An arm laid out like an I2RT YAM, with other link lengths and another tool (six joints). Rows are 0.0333 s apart.
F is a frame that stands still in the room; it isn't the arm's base.
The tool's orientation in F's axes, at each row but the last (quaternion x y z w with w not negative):
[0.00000 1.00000 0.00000 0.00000]
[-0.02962 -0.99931 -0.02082 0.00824]
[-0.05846 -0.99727 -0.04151 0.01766]
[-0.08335 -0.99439 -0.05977 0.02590]
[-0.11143 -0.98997 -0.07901 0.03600]
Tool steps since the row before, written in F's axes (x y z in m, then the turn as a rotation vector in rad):
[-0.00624 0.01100 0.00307 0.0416 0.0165 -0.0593]
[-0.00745 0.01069 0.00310 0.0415 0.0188 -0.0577]
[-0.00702 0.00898 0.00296 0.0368 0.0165 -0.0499]
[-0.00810 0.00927 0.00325 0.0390 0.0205 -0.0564]
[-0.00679 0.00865 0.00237 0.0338 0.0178 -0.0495]
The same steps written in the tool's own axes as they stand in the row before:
[0.00624 0.01100 -0.00307 -0.0416 0.0165 0.0593]
[0.00812 0.01035 -0.00253 -0.0413 0.0188 0.0578]
[0.00812 0.00830 -0.00197 -0.0366 0.0166 0.0500]
[0.00968 0.00808 -0.00174 -0.0385 0.0202 0.0568]
[0.00867 0.00714 -0.00055 -0.0334 0.0174 0.0499]

